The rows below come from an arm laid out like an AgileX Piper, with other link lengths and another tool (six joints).
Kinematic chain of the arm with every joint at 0, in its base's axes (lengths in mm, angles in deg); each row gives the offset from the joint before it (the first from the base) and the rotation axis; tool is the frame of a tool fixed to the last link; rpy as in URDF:
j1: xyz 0 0 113.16 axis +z
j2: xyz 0 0 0 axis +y
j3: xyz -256.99 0 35.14 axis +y
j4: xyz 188.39 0 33.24 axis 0.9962 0 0.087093
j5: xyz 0 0 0 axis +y
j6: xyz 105.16 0 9.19 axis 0.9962 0 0.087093
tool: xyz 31.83 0 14.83 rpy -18.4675 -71.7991 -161.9
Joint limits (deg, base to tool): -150..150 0..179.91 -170..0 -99.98..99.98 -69.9..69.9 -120..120
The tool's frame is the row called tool.
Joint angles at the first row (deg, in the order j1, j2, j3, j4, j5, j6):
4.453, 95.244, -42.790, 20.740, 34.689, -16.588
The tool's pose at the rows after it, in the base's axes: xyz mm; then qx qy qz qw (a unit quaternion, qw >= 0):
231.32 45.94 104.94 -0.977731 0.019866 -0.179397 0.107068
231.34 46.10 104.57 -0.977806 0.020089 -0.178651 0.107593
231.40 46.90 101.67 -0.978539 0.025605 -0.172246 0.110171
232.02 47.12 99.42 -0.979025 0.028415 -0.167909 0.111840
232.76 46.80 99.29 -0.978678 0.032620 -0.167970 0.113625
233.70 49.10 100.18 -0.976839 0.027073 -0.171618 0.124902
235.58 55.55 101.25 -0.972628 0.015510 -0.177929 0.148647
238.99 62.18 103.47 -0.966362 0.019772 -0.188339 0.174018
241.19 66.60 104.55 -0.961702 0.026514 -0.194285 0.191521
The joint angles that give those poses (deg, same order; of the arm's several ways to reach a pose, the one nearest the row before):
4.454, 95.244, -42.790, 20.783, 34.689, -16.635
4.453, 95.345, -42.790, 20.911, 34.687, -16.729
4.453, 96.113, -42.790, 21.618, 34.690, -16.770
4.349, 96.791, -42.908, 22.112, 34.689, -17.027
4.126, 96.933, -43.005, 22.581, 34.688, -17.170
3.901, 96.960, -43.008, 24.946, 34.690, -20.072
3.873, 97.282, -43.006, 29.989, 34.690, -25.847
3.875, 97.525, -43.006, 35.921, 34.410, -30.611
3.875, 97.803, -42.903, 40.229, 34.268, -33.712

